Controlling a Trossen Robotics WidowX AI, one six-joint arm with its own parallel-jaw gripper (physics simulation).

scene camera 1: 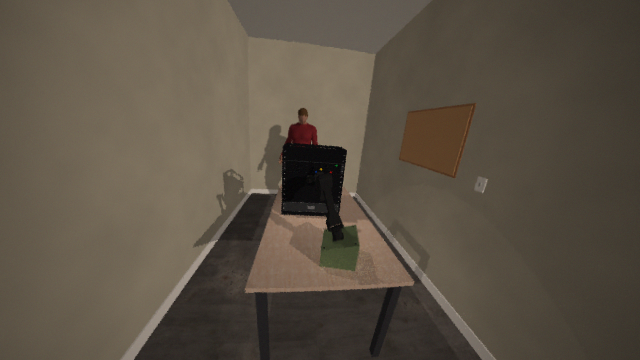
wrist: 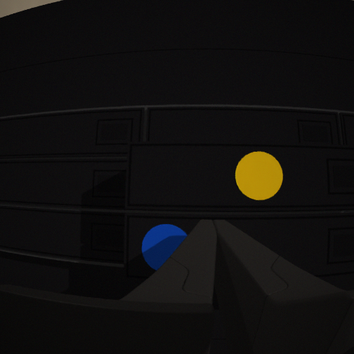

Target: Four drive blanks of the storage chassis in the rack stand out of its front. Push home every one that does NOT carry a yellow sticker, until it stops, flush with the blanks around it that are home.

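Note:
The black rack stands on the table, with dark drive blanks in rows. One blank carries a yellow sticker and looks raised from its neighbours. The blank below it carries a blue sticker near its left end and also looks raised. A red sticker and a green sticker show farther right in the scene view. My gripper is shut and empty. Its tips overlap the blue-stickered blank's upper part, right of the sticker; whether they touch it is unclear.
The black arm rises from a green block on the wooden table and covers part of the rack front. Flat blanks lie left of the raised ones. A person in red stands behind the rack.

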